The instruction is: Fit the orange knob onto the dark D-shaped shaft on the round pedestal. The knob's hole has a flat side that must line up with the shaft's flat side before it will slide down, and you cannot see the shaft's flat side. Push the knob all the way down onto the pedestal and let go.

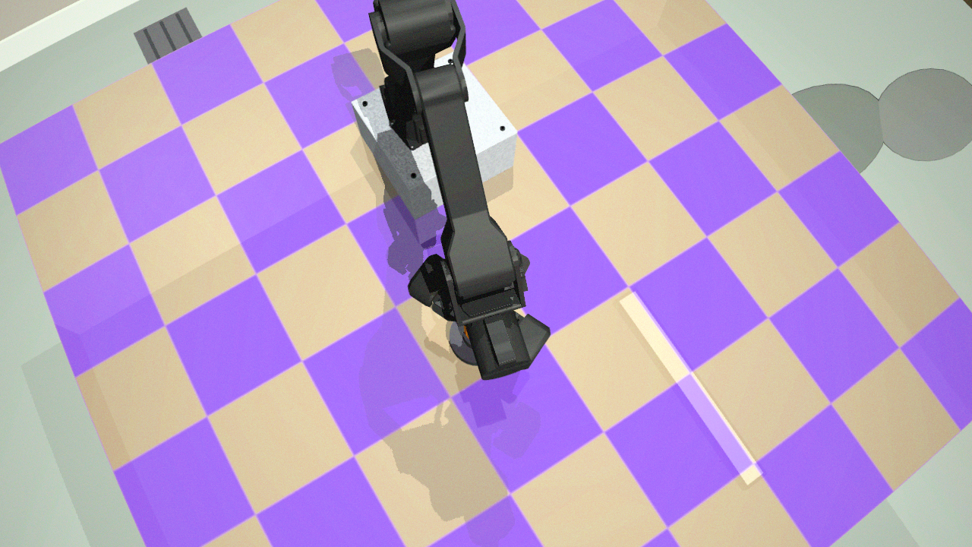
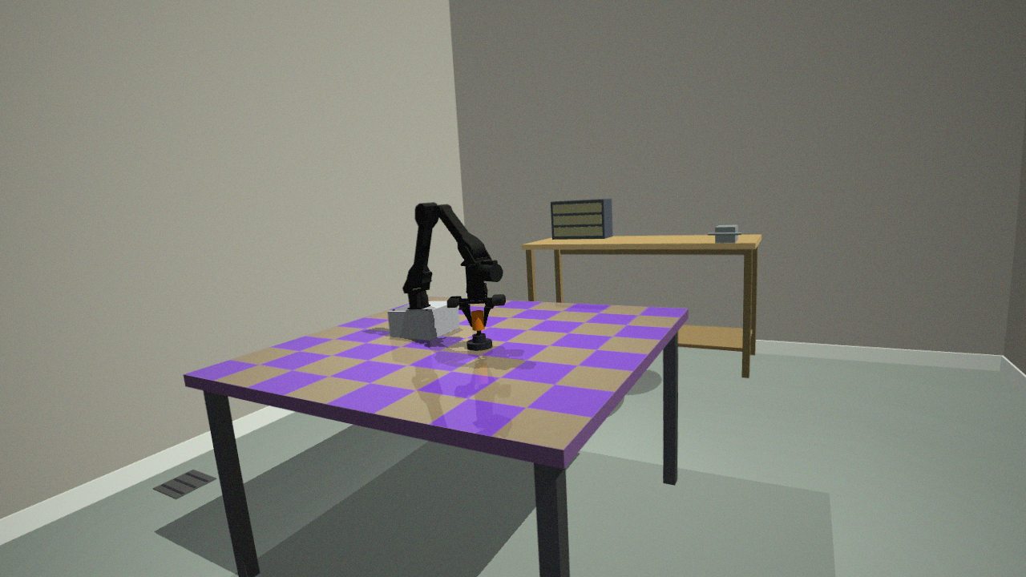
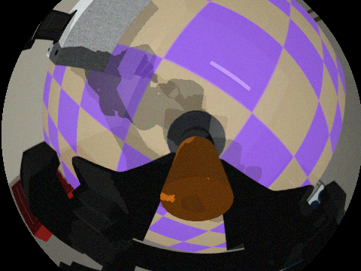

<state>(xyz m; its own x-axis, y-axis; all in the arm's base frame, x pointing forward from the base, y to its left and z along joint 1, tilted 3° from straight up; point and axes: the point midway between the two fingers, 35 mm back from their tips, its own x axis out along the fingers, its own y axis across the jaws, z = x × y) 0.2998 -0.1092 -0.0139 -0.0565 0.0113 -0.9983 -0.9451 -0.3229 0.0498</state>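
The orange knob is 20 mm above my gripper tip. Also, from my gripper tip: D-shaped shaft: 40 mm below.
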